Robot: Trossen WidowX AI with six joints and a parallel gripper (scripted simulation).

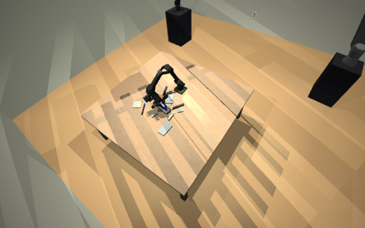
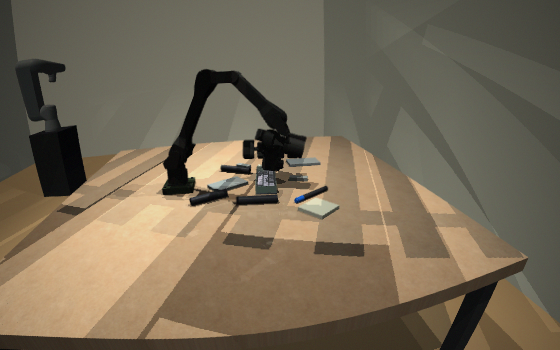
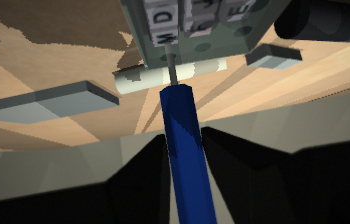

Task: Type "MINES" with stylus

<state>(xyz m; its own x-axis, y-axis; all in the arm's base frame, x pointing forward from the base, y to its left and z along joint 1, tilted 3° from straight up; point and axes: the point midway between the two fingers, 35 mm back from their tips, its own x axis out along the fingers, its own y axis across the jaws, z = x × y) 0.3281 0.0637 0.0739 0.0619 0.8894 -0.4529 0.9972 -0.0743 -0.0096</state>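
Now: gripper tip 60 mm to the right of the white cylinder and 60 mm above it. Also, from my gripper tip: blue stylus 10 mm below; blue pen 80 mm ahead, 240 mm to the right, 70 mm below; grey slab 160 mm behind, 100 mm to the right, 70 mm below.
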